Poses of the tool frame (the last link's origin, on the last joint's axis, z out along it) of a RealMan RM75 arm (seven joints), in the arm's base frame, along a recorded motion.
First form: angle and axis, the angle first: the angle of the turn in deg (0 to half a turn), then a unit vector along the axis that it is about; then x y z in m.
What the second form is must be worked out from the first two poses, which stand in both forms.
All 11 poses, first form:
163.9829 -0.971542 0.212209 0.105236 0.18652 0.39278 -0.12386
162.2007 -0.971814 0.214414 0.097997 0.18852 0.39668 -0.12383
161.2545 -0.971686 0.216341 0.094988 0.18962 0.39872 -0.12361
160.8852 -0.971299 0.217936 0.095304 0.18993 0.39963 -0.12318
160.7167 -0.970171 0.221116 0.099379 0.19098 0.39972 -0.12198
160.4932 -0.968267 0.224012 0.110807 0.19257 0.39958 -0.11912
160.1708 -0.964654 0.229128 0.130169 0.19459 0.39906 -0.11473
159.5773 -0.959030 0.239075 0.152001 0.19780 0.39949 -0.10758
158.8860 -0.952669 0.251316 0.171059 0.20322 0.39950 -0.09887
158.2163 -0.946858 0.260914 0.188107 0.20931 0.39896 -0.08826
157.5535 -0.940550 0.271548 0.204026 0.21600 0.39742 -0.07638
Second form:
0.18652 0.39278 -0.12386 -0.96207 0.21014 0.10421 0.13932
0.18852 0.39668 -0.12383 -0.96011 0.21183 0.09682 0.15470
0.18962 0.39872 -0.12361 -0.95871 0.21345 0.09372 0.16286
0.18993 0.39963 -0.12318 -0.95782 0.21491 0.09398 0.16604
0.19098 0.39972 -0.12198 -0.95647 0.21799 0.09798 0.16749
0.19257 0.39958 -0.11912 -0.95427 0.22077 0.10921 0.16941
0.19459 0.39906 -0.11473 -0.95025 0.22571 0.12822 0.17218
0.19780 0.39949 -0.10758 -0.94384 0.23529 0.14959 0.17728
0.20322 0.39950 -0.09887 -0.93654 0.24706 0.16816 0.18321
0.20931 0.39896 -0.08826 -0.92980 0.25621 0.18472 0.18896
0.21600 0.39742 -0.07638 -0.92256 0.26636 0.20012 0.19463

